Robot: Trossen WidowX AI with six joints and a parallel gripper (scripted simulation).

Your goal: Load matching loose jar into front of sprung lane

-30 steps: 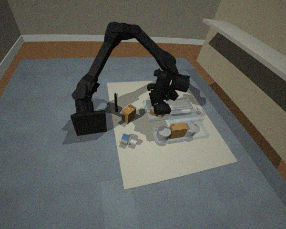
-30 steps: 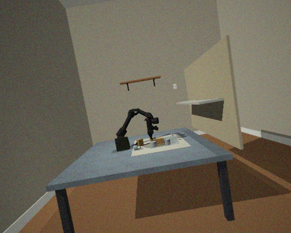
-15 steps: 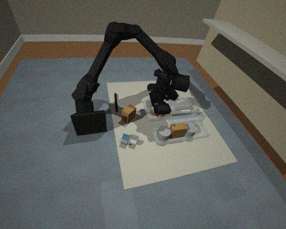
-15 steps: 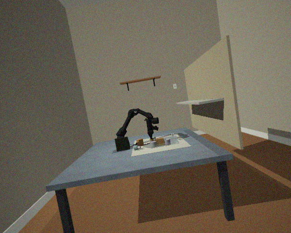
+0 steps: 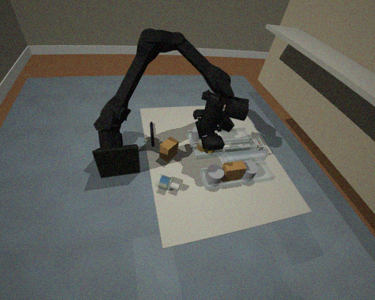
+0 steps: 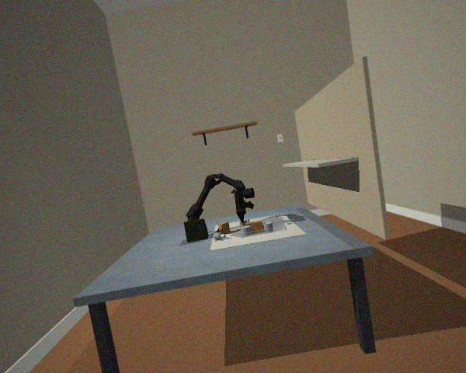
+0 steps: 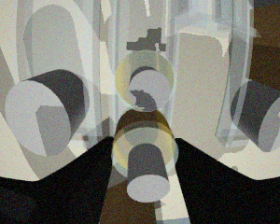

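My gripper tip is now 150 mm short of the clear sprung lane, 40 mm above it and 10 mm to the left of it. Also, from my gripper tip: red mark (220 mm ahead, 20 mm to the right, 10 mm above); black post (190 mm behind, 110 mm to the left, 50 mm below).
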